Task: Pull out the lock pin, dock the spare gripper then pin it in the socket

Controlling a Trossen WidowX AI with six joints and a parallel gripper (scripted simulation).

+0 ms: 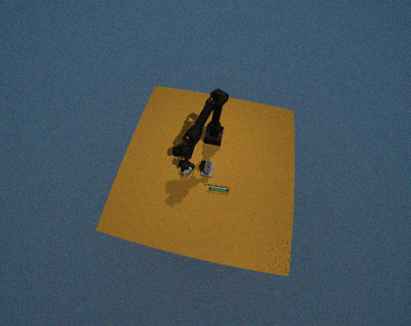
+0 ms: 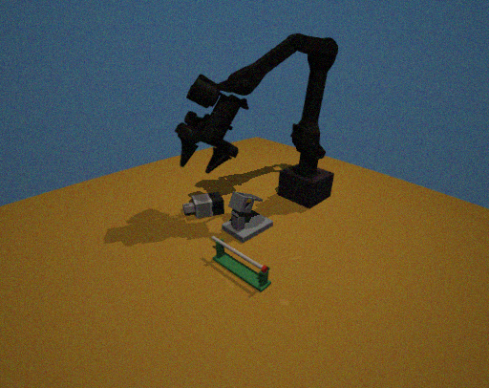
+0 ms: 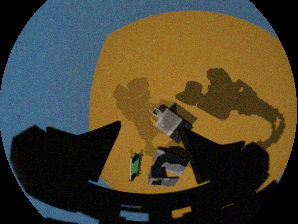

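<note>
Now: gripper tip 1 cm past the spare gripper, 1 cm to the right of it and 11 cm above it. Round my gripper tip: grey mount: 3 cm behind, 16 cm to the left, 8 cm below; green mount: 10 cm ahead, 25 cm to the left, 11 cm below.
</note>
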